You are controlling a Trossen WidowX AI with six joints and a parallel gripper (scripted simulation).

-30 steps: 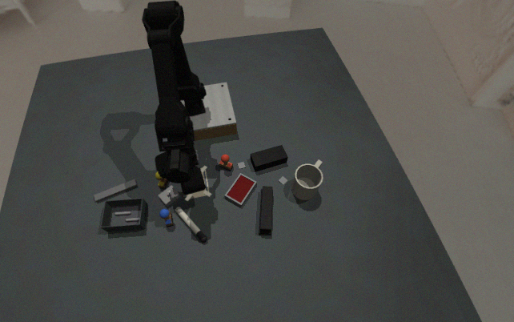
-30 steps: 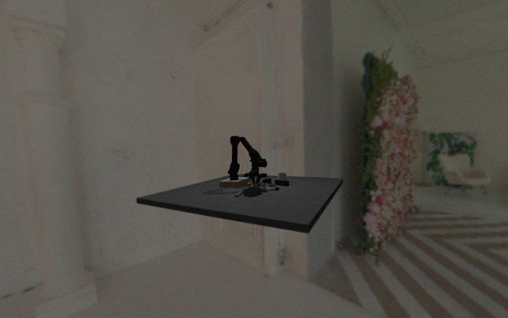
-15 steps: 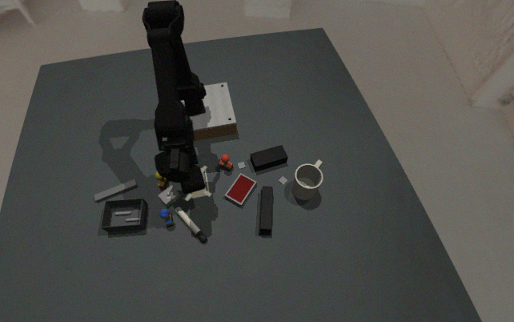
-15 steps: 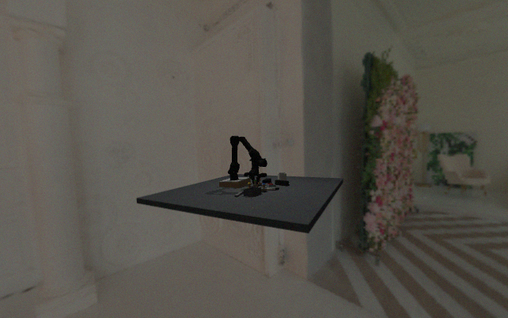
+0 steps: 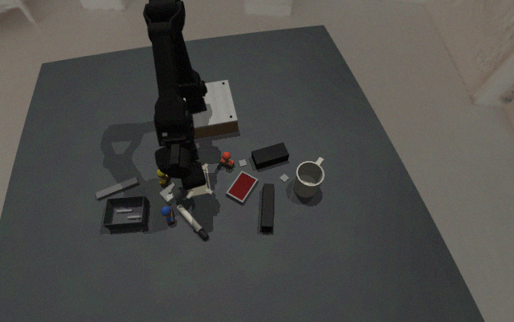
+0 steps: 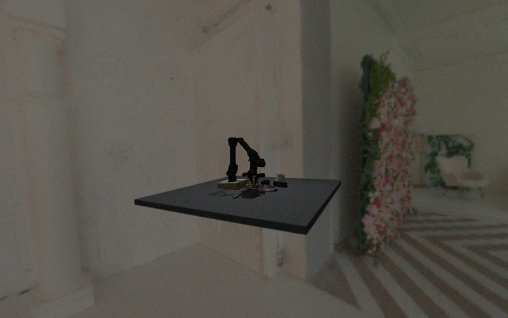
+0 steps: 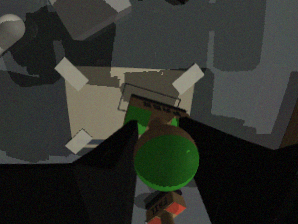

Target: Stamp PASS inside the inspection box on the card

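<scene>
The cream card is 40 mm below my gripper tip, 20 mm ahead of it and 10 mm to the left of it. The rest, counted from my gripper tip: yellow stamp (90 mm to the right, 20 mm below, 10 mm behind); green-knobbed stamp (right at my gripper tip); grey block (80 mm to the right, 40 mm ahead, 20 mm below).
</scene>
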